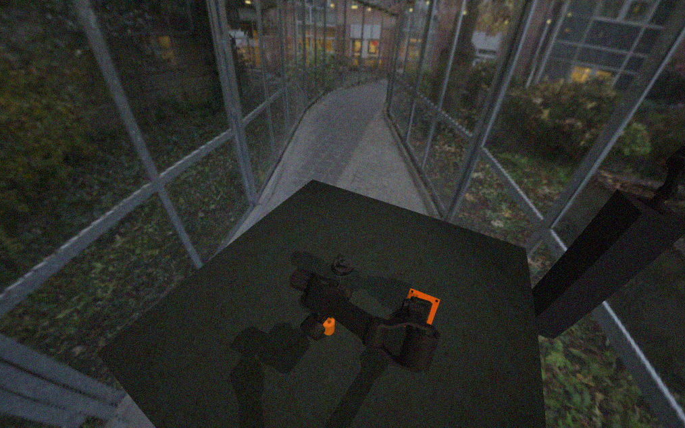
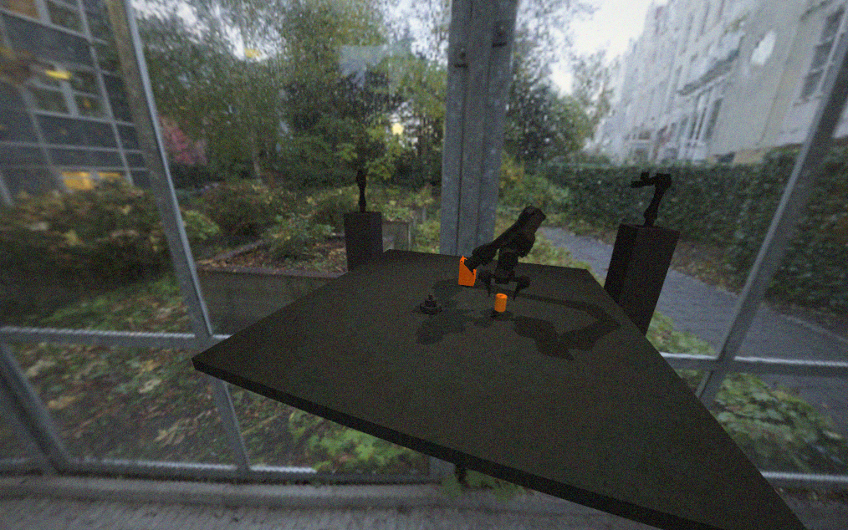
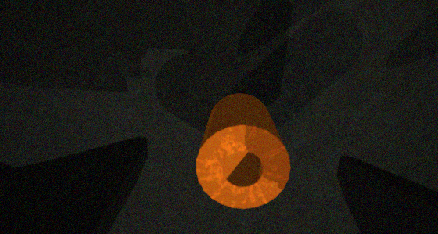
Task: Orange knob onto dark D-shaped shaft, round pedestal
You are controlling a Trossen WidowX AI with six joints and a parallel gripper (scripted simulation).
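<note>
My gripper tip is 2 cm above the orange knob. The rest, counted from my gripper tip: dark shaft: 5 cm ahead, 27 cm to the right, 2 cm below.
</note>
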